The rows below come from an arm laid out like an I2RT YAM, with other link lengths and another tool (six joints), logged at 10 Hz.
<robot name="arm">
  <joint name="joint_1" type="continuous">
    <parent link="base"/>
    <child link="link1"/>
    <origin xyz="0 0 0.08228" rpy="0 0 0"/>
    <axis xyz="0 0 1"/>
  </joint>
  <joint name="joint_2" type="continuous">
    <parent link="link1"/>
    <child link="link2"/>
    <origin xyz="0.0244 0.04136 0.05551" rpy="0 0 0"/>
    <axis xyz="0 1 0"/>
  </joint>
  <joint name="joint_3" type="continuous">
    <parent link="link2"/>
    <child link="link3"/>
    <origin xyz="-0.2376 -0.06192 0" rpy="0 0 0"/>
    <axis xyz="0 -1 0"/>
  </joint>
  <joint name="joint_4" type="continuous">
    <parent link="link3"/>
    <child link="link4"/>
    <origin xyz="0.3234 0.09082 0.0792" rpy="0 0 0"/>
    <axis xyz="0 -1 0"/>
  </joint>
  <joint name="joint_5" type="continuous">
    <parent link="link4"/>
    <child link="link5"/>
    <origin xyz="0.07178 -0.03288 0.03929" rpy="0 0 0"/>
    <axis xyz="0 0 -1"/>
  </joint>
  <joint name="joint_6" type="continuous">
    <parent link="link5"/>
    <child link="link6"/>
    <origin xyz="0.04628 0 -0.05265" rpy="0 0 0"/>
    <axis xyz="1 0 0"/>
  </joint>
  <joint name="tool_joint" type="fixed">
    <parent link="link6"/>
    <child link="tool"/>
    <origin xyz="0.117 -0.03 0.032" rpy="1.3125 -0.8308 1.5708"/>
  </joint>
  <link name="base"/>
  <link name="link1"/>
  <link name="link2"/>
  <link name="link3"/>
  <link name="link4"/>
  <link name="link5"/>
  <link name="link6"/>
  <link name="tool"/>
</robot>
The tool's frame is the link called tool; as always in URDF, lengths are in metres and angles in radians. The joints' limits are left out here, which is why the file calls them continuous.
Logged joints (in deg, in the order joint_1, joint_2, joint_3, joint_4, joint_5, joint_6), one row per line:
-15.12 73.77 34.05 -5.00 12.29 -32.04
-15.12 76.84 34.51 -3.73 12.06 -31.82
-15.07 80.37 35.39 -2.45 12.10 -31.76
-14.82 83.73 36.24 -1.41 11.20 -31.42
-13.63 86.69 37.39 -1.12 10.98 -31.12
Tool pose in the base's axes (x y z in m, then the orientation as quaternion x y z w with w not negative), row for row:
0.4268 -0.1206 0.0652 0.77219 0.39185 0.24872 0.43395
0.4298 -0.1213 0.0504 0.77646 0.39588 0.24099 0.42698
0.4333 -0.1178 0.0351 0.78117 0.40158 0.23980 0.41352
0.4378 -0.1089 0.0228 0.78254 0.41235 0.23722 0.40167
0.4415 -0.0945 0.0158 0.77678 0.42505 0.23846 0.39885
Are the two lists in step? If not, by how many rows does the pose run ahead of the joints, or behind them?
The pose runs 1 row ahead of the joints: the pose in row i belongs to the joints in row i + 1.
